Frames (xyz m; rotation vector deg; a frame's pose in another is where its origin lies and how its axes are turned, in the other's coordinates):
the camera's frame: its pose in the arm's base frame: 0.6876 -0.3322 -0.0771 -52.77 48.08 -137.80
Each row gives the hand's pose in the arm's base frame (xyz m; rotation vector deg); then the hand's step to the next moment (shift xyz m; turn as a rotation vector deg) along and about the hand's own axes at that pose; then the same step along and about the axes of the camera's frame.
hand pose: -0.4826 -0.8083 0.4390 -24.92 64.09 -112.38
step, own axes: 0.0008 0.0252 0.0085 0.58 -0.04 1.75
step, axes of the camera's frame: -0.0121 0.0227 0.0069 0.72 0.52 1.61
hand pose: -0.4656 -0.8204 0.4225 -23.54 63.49 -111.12
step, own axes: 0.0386 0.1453 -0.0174 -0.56 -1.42 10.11
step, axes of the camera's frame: -0.0540 0.1383 -0.0294 1.67 -0.13 10.09
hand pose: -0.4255 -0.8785 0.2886 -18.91 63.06 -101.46
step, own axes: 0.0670 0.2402 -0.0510 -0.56 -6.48 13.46
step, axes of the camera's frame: -0.1280 0.2102 -0.0648 5.60 -3.29 13.47
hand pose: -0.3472 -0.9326 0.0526 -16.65 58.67 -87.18
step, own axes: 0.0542 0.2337 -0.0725 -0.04 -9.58 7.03
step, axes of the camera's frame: -0.1725 0.1655 -0.0751 8.33 -4.75 7.02
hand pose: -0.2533 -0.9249 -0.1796 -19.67 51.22 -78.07
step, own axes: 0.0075 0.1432 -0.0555 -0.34 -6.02 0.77
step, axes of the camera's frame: -0.1242 0.0722 -0.0548 5.29 -2.89 0.75
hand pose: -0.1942 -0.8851 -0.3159 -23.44 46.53 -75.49
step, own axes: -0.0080 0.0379 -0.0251 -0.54 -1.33 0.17
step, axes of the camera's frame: -0.0353 0.0131 -0.0267 0.99 -1.05 0.06
